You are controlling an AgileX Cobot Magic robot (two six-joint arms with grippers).
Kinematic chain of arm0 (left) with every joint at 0, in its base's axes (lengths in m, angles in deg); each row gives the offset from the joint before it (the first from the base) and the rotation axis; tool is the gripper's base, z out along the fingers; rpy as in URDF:
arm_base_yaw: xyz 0 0 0.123 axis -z
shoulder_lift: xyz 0 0 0 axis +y
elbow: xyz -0.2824 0 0.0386 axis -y
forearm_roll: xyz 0.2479 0 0.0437 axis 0.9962 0 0.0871
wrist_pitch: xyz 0 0 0 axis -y
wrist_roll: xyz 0.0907 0 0.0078 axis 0.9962 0 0.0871
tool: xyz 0 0 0 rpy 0 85 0
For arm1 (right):
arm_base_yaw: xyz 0 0 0.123 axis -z
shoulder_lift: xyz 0 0 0 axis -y
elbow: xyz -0.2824 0 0.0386 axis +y
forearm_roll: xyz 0.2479 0 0.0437 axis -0.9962 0 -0.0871
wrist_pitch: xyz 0 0 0 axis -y
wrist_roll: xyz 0.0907 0 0.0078 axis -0.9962 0 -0.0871
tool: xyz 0 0 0 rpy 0 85 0
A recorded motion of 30 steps. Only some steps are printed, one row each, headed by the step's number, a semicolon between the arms.
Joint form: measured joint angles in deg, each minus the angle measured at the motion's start. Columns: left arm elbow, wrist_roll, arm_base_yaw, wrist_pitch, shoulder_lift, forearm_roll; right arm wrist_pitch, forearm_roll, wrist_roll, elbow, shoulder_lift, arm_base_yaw.
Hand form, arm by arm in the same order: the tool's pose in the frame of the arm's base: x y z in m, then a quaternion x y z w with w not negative. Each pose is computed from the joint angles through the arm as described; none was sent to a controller.
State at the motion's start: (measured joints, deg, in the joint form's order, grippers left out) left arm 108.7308 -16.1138 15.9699 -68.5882 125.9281 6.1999; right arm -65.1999 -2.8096 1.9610 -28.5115 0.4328 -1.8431
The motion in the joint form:
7: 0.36 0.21 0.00 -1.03 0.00 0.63; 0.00 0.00 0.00 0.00 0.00 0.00
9: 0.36 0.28 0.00 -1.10 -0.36 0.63; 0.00 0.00 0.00 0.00 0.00 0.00
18: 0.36 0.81 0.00 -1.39 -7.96 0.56; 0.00 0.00 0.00 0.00 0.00 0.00
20: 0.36 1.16 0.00 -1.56 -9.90 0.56; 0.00 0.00 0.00 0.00 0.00 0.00
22: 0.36 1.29 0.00 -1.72 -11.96 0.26; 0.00 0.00 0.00 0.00 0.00 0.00
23: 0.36 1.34 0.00 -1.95 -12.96 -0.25; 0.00 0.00 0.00 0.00 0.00 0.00
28: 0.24 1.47 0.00 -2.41 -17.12 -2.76; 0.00 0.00 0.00 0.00 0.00 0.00
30: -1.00 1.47 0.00 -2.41 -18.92 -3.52; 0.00 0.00 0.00 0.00 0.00 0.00
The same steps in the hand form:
7: 0.4454 -0.1169 0.2096 0.01711 0.99544 0.03462 0.08722; -0.0093 0.0038 0.2704 -0.03087 0.87065 0.02393 0.49036
9: 0.4448 -0.1167 0.2125 0.01750 0.99524 0.03404 0.08964; -0.0093 0.0038 0.2704 -0.03087 0.87065 0.02393 0.49036
18: 0.4291 -0.1123 0.2723 0.01795 0.98828 0.01777 0.15054; -0.0093 0.0038 0.2704 -0.03087 0.87065 0.02393 0.49036
20: 0.4237 -0.1108 0.2872 0.01989 0.98595 0.01437 0.16524; -0.0093 0.0038 0.2704 -0.03087 0.87065 0.02393 0.49036
22: 0.4174 -0.1094 0.3027 0.01941 0.98338 0.00793 0.18036; -0.0093 0.0038 0.2704 -0.03087 0.87065 0.02393 0.49036
23: 0.4138 -0.1092 0.3100 0.01853 0.98244 0.00211 0.18563; -0.0093 0.0038 0.2704 -0.03087 0.87065 0.02393 0.49036
28: 0.3980 -0.1085 0.3393 0.01493 0.97730 -0.02649 0.20967; -0.0093 0.0038 0.2704 -0.03087 0.87065 0.02393 0.49036
30: 0.3903 -0.1075 0.3459 0.01400 0.97645 -0.03409 0.21257; -0.0093 0.0038 0.2704 -0.03087 0.87065 0.02393 0.49036

